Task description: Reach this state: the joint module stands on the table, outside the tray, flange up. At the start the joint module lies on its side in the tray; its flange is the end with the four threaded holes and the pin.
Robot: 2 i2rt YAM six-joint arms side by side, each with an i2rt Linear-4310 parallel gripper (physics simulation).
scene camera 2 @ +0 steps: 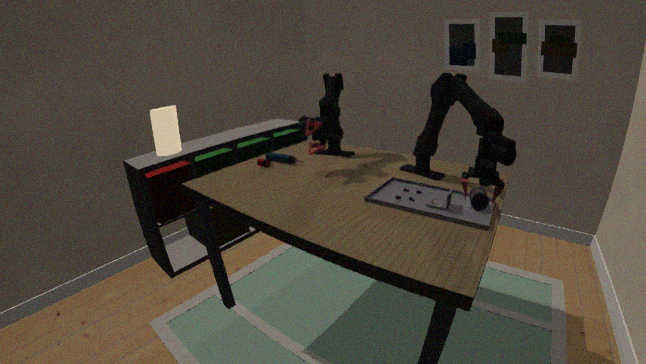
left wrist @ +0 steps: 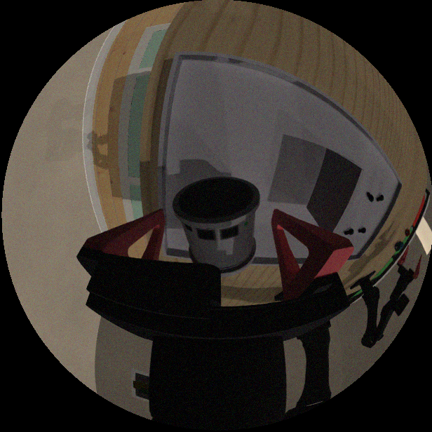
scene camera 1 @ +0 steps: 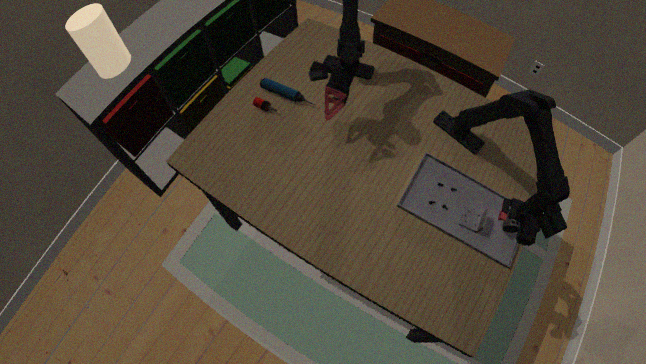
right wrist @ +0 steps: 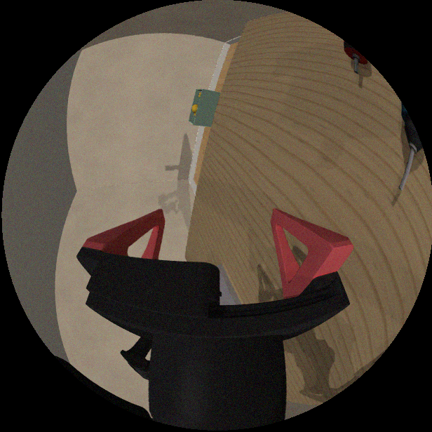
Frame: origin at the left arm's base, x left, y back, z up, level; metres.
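Seen in the pictures: left gripper, fingertip midpoint: [scene camera 2: 478, 201] [scene camera 1: 510, 222]; right gripper, fingertip midpoint: [scene camera 2: 307, 145] [scene camera 1: 327, 117]; left arm's base, origin of the base link: [scene camera 2: 422, 172] [scene camera 1: 458, 132]; right arm's base, origin of the base link: [scene camera 2: 334, 153].
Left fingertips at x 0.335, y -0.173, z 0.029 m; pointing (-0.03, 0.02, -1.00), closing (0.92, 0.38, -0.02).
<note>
Offsets run from my left fingertips to a thing's top centre. "pt": to the spot under its first point.
The joint module @[dx -0.004, dy +0.007, dz +0.038 m] [scene camera 1: 510, 224] [scene camera 2: 479, 201] [left wrist: 222, 247], a grey cylinder with dark windows near one rim, lies on its side in the tray @[pt dx -0.308, dy -0.130, dz -0.025 m] [scene camera 1: 416, 192] [scene camera 2: 384, 193] [left wrist: 225, 112], near the tray's right end in both scene views. Its dark round end faces the front in scene camera 2. No threaded holes or pin can be made out. My left gripper [scene camera 2: 480, 196] [left wrist: 217, 215] is open, its red fingers on either side of the module; whether they touch it cannot be told. My right gripper [scene camera 1: 334, 106] [scene camera 2: 310, 141] [right wrist: 217, 214] is open and empty, far from the tray.
An angled bracket [scene camera 1: 473, 220] [scene camera 2: 441, 201] [left wrist: 334, 187] stands in the tray beside the module, with several small dark screws beyond it. A blue screwdriver @[pt dx -0.902, dy -0.163, dz +0.008 m] [scene camera 1: 281, 90] [scene camera 2: 281, 158] and a short red one @[dx -0.903, dy -0.240, dz +0.005 m] [scene camera 1: 260, 103] [scene camera 2: 263, 162] lie near the right arm. The tray is close to the table's right edge.
</note>
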